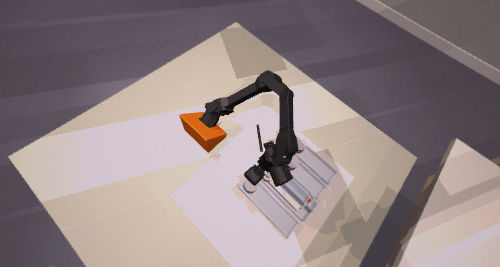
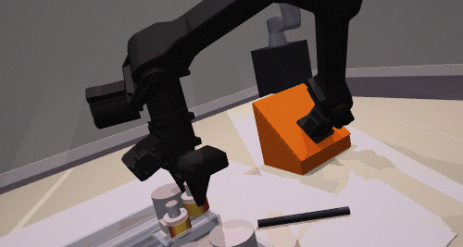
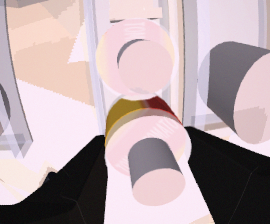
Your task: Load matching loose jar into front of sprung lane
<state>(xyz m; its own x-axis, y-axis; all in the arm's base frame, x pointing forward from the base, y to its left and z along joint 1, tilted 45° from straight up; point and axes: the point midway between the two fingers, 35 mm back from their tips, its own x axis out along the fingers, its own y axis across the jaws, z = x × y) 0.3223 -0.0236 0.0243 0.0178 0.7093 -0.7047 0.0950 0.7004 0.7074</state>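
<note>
My gripper tip is 150 mm short of the lane rack, 30 mm above it and 10 mm to the right of it. From my gripper tip the other things lie so: black rod 130 mm to the left, 110 mm behind, 40 mm below.
</note>
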